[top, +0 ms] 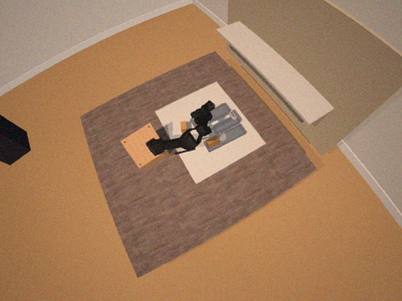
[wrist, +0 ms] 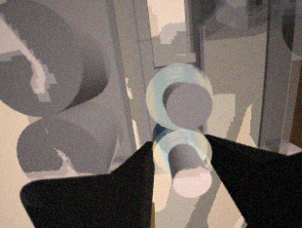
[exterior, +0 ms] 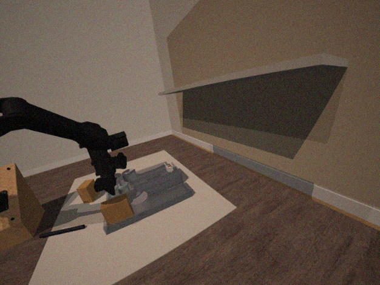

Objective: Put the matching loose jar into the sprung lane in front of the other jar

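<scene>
The grey lane rack is 14 cm ahead of my gripper tip, 5 cm to the right of it and 1 cm below it. Round my gripper tip: black pen (18 cm behind, 6 cm to the right, 2 cm below).
</scene>
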